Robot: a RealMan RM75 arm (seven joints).
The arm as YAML. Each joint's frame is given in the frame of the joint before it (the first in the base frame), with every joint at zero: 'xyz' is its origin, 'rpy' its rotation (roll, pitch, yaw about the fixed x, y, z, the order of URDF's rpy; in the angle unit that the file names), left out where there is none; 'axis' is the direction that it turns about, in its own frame. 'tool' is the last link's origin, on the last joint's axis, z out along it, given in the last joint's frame.
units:
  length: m
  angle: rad
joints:
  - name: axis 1
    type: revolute
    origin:
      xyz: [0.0, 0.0, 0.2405]
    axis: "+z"
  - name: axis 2
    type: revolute
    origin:
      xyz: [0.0, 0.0, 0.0]
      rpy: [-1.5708, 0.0, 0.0]
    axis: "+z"
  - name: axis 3
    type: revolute
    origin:
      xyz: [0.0, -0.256, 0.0]
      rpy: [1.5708, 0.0, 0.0]
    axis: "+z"
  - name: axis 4
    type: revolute
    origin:
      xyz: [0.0, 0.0, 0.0]
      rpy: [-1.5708, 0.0, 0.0]
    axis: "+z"
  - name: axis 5
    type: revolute
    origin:
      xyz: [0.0, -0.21, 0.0]
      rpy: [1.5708, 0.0, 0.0]
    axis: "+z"
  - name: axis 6
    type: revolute
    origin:
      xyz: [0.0, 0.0, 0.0]
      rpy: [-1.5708, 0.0, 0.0]
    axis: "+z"
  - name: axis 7
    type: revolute
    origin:
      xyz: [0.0, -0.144, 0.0]
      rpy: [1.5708, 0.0, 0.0]
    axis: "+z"
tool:
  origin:
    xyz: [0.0, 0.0, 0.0]
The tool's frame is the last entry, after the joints.
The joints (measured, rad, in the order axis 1, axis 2, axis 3, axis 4, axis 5, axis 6, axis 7), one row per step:
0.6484, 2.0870, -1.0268, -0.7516, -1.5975, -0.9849, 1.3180
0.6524, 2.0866, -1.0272, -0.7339, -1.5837, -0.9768, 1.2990
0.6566, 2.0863, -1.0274, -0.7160, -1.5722, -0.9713, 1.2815
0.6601, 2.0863, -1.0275, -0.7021, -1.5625, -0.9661, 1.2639
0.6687, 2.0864, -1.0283, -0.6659, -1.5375, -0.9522, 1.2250
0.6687, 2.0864, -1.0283, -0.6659, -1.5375, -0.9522, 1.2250
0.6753, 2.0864, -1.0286, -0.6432, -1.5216, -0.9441, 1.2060
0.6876, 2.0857, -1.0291, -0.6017, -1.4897, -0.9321, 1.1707
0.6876, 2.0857, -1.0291, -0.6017, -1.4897, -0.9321, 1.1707
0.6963, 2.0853, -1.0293, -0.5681, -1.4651, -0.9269, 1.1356
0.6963, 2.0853, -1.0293, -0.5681, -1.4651, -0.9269, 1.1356
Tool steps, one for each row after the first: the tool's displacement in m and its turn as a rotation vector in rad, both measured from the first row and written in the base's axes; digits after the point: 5 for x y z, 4 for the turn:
0.00143, 0.00067, -0.00182, 0.0052, 0.0008, -0.0025
0.00281, 0.00098, -0.00400, 0.0073, 0.0011, -0.0044
0.00378, 0.00133, -0.00568, 0.0112, -0.0008, -0.0039
0.00660, 0.00202, -0.01020, 0.0184, -0.0024, -0.0082
0.00660, 0.00202, -0.01020, 0.0184, -0.0024, -0.0082
0.00787, 0.00257, -0.01300, 0.0208, 0.0001, -0.0134
0.00987, 0.00343, -0.01771, 0.0250, 0.0064, -0.0218
0.00987, 0.00343, -0.01771, 0.0250, 0.0064, -0.0218
0.01173, 0.00328, -0.02183, 0.0276, 0.0072, -0.0232
0.01173, 0.00328, -0.02183, 0.0276, 0.0072, -0.0232

